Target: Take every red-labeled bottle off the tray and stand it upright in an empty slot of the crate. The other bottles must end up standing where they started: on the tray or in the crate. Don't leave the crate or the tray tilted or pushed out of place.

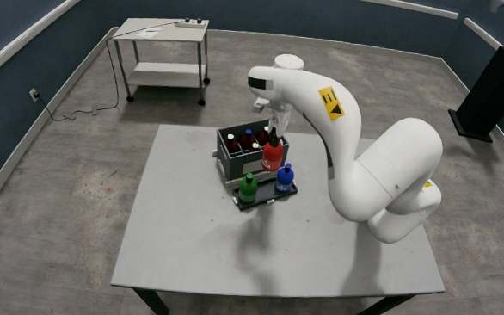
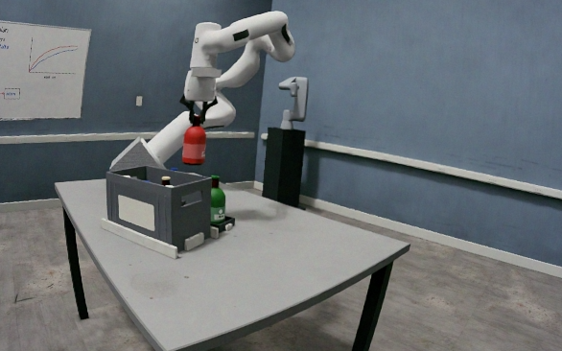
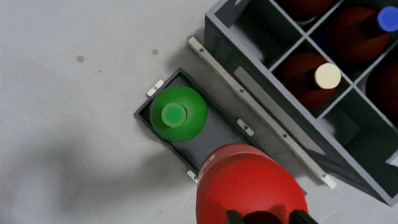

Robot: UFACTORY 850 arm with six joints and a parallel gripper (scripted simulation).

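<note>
Right now the red-labeled bottle is 7 cm below my hand. The rest, counted from my hand: grey crate: 25 cm below, 16 cm to the right, 10 cm ahead; then green bottle: 25 cm below, 7 cm ahead, 5 cm to the left; then blue bottle: 25 cm below, 7 cm behind, 5 cm to the right.
</note>
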